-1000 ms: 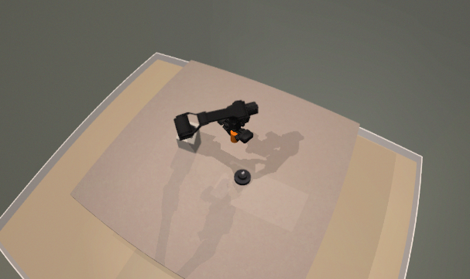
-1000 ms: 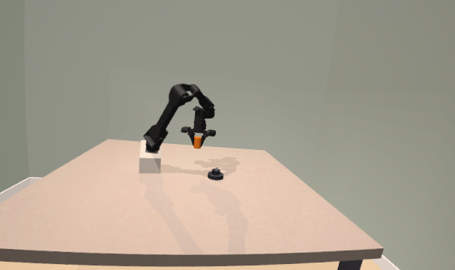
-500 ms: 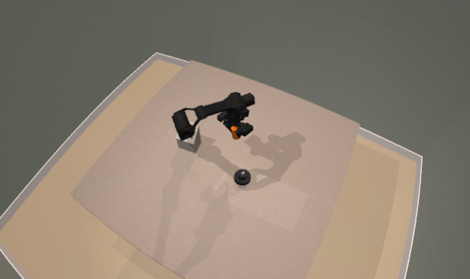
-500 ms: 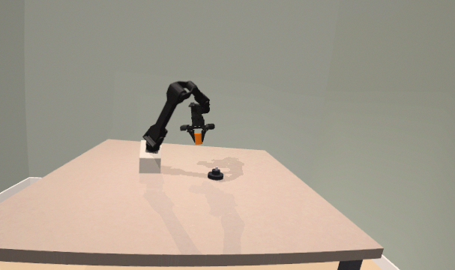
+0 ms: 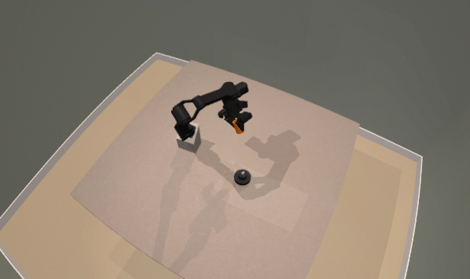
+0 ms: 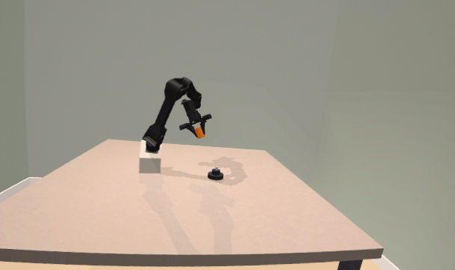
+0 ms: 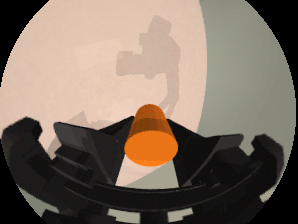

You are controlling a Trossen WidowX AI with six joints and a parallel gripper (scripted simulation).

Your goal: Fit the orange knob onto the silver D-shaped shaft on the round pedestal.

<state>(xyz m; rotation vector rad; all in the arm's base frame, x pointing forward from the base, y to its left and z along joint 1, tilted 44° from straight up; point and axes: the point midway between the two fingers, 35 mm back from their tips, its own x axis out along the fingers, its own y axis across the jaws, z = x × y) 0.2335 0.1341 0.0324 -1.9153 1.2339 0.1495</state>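
Now: gripper tip 3 cm below the orange knob, 2 cm past it and 1 cm to the right of it. Also, from my gripper tip: round pedestal (16 cm below, 13 cm to the right, 8 cm ahead).
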